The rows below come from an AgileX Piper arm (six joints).
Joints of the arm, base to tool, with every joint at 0 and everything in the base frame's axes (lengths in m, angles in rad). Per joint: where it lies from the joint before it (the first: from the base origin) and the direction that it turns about. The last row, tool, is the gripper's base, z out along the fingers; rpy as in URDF.
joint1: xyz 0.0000 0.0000 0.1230 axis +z
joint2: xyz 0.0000 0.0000 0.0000 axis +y
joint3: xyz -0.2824 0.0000 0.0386 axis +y
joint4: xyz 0.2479 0.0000 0.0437 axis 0.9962 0 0.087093
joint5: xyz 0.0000 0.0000 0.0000 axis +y
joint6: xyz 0.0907 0.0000 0.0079 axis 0.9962 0 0.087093
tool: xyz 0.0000 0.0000 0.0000 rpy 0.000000 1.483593 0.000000
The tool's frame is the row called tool.
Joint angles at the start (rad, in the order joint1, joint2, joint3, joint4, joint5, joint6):
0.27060, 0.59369, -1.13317, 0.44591, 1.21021, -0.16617
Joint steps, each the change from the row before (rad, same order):
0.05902, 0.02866, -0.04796, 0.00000, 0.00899, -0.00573
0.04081, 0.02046, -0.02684, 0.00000, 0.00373, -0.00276
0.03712, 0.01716, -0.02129, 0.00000, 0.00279, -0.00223
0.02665, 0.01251, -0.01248, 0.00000, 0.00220, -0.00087
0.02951, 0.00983, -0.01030, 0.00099, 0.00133, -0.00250
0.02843, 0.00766, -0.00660, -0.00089, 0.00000, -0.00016
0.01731, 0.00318, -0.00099, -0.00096, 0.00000, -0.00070
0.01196, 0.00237, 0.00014, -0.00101, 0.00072, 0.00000
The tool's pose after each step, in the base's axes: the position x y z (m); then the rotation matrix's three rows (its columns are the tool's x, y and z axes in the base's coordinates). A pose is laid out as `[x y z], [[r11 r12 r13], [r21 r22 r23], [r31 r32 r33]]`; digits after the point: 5 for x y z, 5 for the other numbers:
[0.03681 0.05156 0.44474], [[-0.47987 -0.62904 0.61159], [-0.17261 0.75116 0.63716], [-0.86019 0.20019 -0.46903]]
[0.03751 0.05417 0.45030], [[-0.46764 -0.66201 0.58571], [-0.19448 0.72345 0.66241], [-0.86226 0.19586 -0.46706]]
[0.03802 0.05667 0.45461], [[-0.45683 -0.69043 0.56090], [-0.21372 0.69726 0.68422], [-0.86350 0.19269 -0.46609]]
[0.03872 0.05872 0.45692], [[-0.45155 -0.70937 0.54120], [-0.22794 0.67815 0.69868], [-0.86264 0.19213 -0.46791]]
[0.03861 0.06076 0.45889], [[-0.44328 -0.73071 0.51920], [-0.24322 0.65553 0.71493], [-0.86276 0.19063 -0.46830]]
[0.03845 0.06261 0.46008], [[-0.43672 -0.74866 0.49878], [-0.25655 0.63508 0.72860], [-0.86224 0.19023 -0.46942]]
[0.03824 0.06367 0.46010], [[-0.43317 -0.75919 0.48580], [-0.26575 0.62261 0.73603], [-0.86125 0.18972 -0.47145]]
[0.03820 0.06446 0.45983], [[-0.43199 -0.76593 0.47617], [-0.27285 0.61423 0.74046], [-0.85962 0.18995 -0.47432]]

